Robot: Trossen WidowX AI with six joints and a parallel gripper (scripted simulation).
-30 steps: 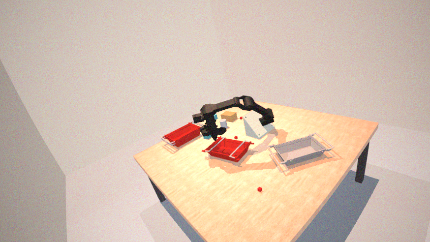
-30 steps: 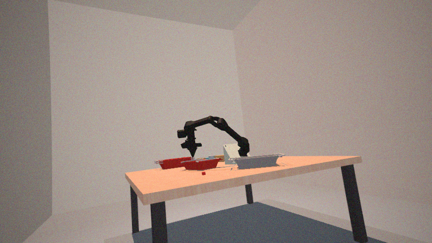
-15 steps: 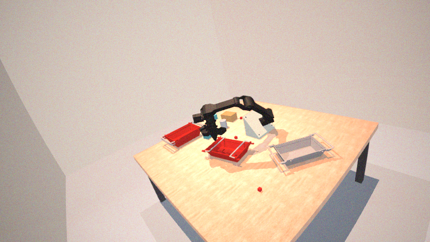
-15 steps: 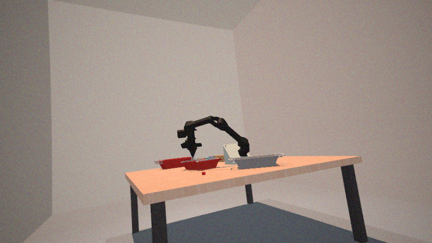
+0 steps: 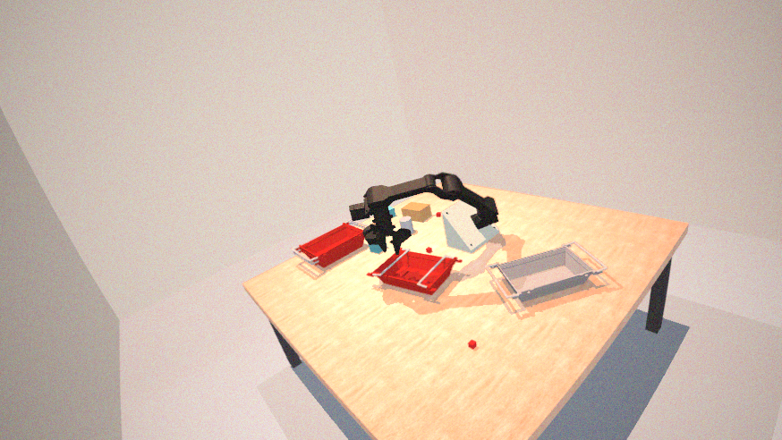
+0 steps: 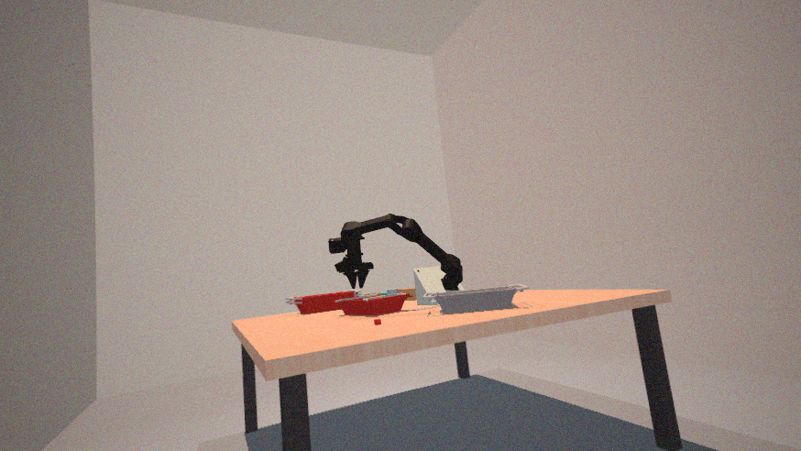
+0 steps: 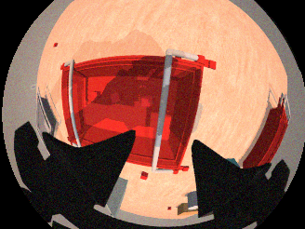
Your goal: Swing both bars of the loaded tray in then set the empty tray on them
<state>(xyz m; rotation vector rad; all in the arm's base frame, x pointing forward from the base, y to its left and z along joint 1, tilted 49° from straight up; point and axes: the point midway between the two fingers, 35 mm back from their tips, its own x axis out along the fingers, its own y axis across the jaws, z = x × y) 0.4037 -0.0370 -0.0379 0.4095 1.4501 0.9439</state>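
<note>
The grey tray is 45 cm to the left of my gripper tip, 28 cm behind it and 5 cm below it. From my gripper tip the other things lie so: small red cube: 47 cm to the left, 9 cm below, 7 cm ahead; then tan box: 36 cm to the right, 17 cm behind, 8 cm below.
</note>
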